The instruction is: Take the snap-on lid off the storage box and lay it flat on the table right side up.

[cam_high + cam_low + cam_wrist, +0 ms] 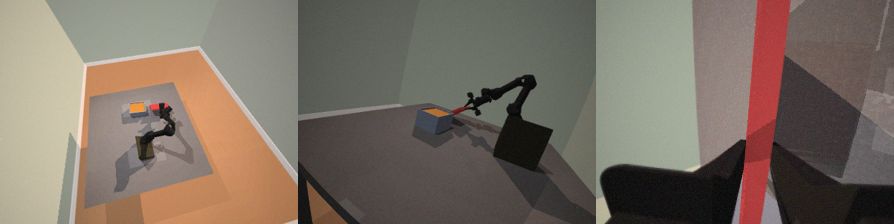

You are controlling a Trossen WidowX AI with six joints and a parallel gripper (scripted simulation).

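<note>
Right now the red lid is 70 mm ahead of my gripper tip and 50 mm below it. Round my gripper tip: blue storage box 280 mm to the left, 90 mm ahead, 70 mm below.
</note>
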